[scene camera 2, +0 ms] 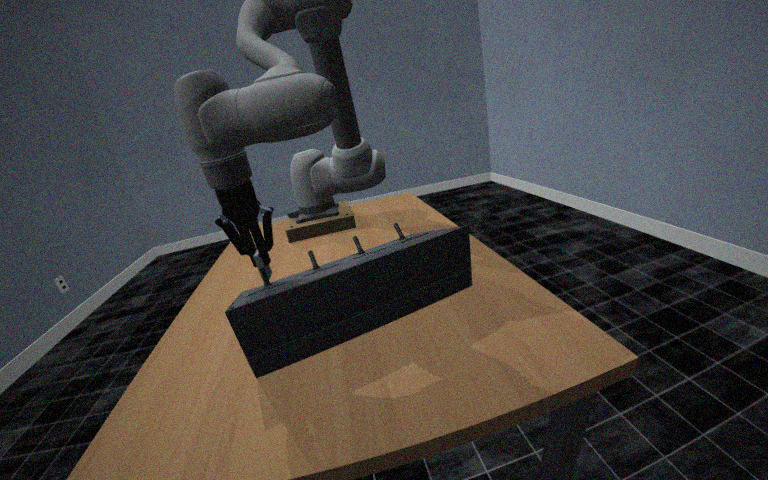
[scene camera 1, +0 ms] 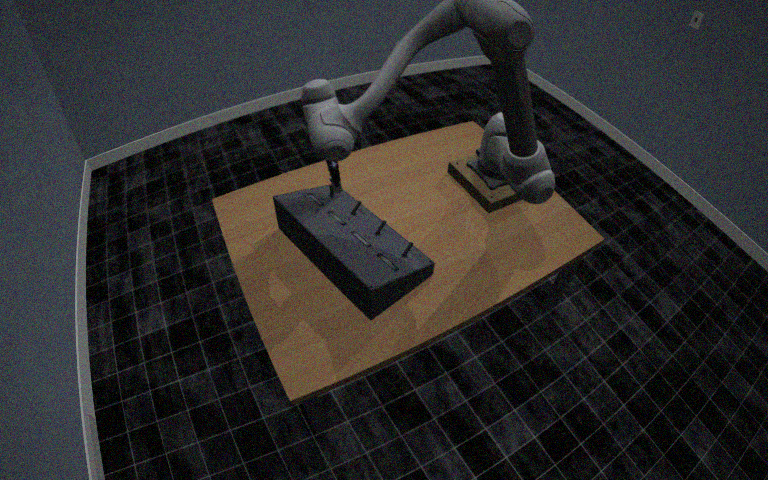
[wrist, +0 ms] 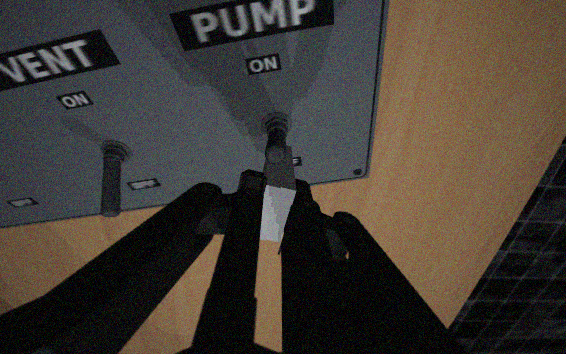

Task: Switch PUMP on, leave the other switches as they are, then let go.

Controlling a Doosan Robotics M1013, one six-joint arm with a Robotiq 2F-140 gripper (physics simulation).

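Pixels of known places: gripper, fingertip midpoint: (scene camera 2: 267, 277) (scene camera 1: 337, 191) (wrist: 275, 164); arm's base, origin of the base link: (scene camera 2: 318, 213) (scene camera 1: 494, 172).
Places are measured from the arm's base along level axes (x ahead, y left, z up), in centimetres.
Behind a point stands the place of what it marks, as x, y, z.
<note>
The dark sloped switch box (scene camera 1: 322, 237) {77.5, 15.2, 9.3} (scene camera 2: 362, 291) {80.0, 13.9, 4.3} (wrist: 200, 130) {65.5, -2.6, 3.3} stands on the table. In the wrist view the PUMP lever (wrist: 276, 140) {67.0, -7.8, 7.1} points nearly at the camera, its tip slightly toward the OFF side; it looks more upright than the VENT lever (wrist: 111, 185) {61.7, 2.9, 5.8}, which leans to OFF. The PUMP plate (wrist: 252, 21) {72.8, -5.8, 5.6} and its ON label (wrist: 263, 65) {70.6, -6.5, 4.7} lie above it; its OFF label (wrist: 298, 161) {63.2, -9.9, 1.8} is partly covered. My gripper (scene camera 1: 335, 191) {64.0, -8.0, 4.2} (scene camera 2: 264, 270) {64.0, -8.0, 4.2} (wrist: 275, 164) {64.0, -8.0, 4.2} is shut and empty, its tips low at the OFF side of the PUMP lever, overlapping it in view. Contact cannot be told.
Three other levers (scene camera 1: 355, 208) {62.1, 3.6, 5.3} (scene camera 1: 380, 227) {58.4, 15.0, 5.5} (scene camera 1: 407, 249) {54.9, 26.5, 5.4} stand in a row along the box, all leaning alike. The box rests on the wooden table (scene camera 1: 317, 362) {92.0, 45.9, -5.4} (scene camera 2: 186, 396) {88.3, -22.4, -5.4}. The arm's base block (scene camera 1: 478, 189) {13.1, 6.4, -0.2} (scene camera 2: 321, 227) {14.0, 1.4, -2.1} is on the far side of the table.
</note>
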